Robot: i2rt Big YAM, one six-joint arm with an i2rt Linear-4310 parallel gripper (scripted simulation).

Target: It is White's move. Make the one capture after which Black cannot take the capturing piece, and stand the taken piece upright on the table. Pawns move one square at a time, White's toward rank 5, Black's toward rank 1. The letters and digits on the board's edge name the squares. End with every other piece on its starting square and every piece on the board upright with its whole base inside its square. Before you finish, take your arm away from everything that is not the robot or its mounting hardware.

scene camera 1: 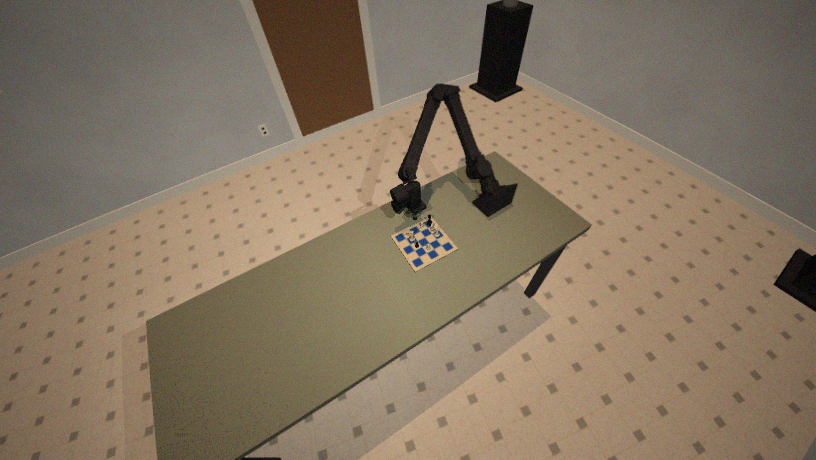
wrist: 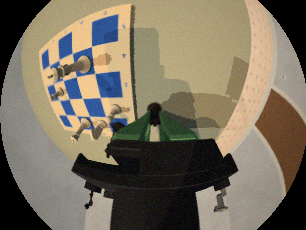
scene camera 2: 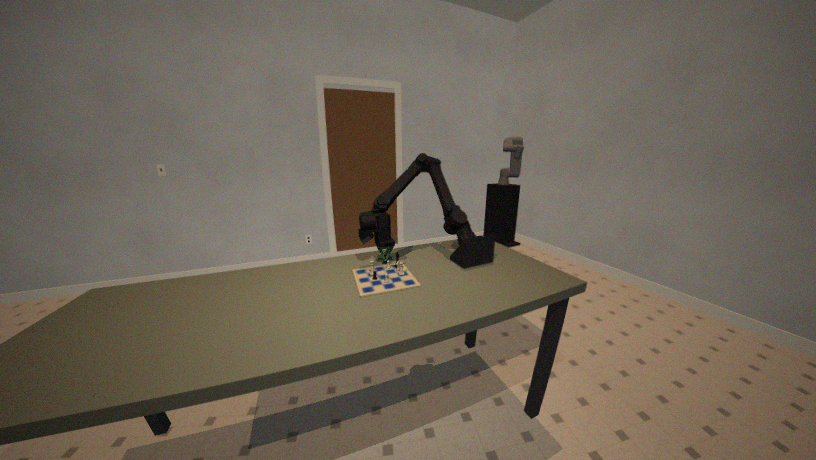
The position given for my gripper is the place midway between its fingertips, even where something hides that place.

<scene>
In view: my gripper [wrist: 154, 114] and a cream chessboard [scene camera 2: 366, 285].
</scene>
